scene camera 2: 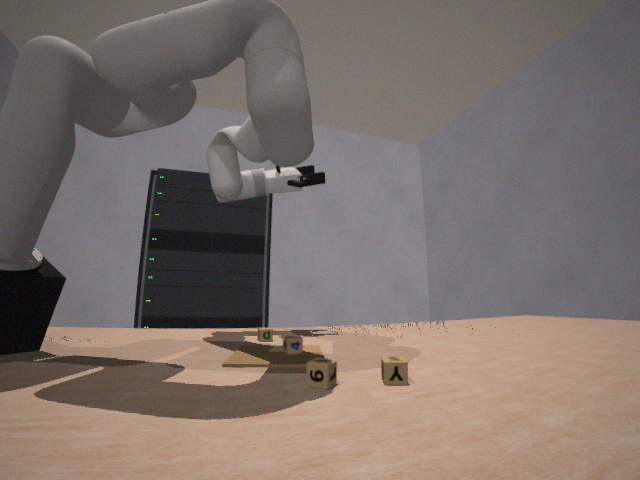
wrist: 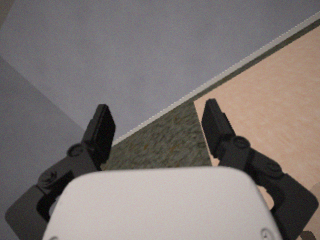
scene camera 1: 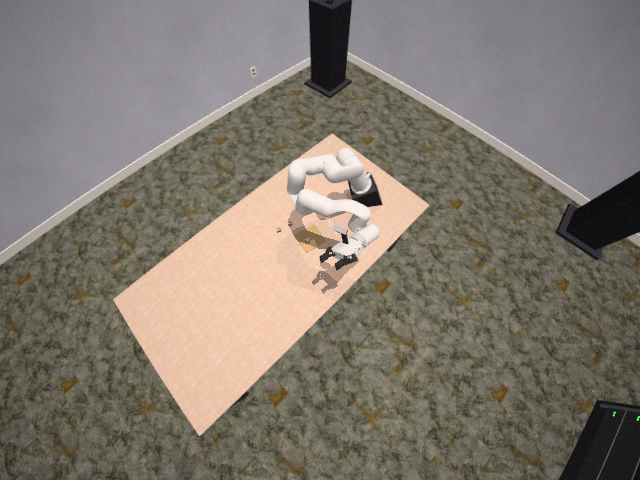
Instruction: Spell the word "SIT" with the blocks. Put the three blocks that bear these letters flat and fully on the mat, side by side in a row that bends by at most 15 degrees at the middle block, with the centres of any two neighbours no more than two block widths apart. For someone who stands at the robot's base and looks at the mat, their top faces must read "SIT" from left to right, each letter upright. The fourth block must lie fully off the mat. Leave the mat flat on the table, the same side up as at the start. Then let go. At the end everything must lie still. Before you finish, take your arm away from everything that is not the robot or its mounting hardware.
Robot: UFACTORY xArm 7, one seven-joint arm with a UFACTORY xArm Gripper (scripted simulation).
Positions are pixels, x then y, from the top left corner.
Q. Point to a block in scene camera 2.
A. At 321,373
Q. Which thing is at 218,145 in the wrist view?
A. My gripper.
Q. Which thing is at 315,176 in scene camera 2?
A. My gripper.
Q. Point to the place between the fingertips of my gripper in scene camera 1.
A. At 327,263
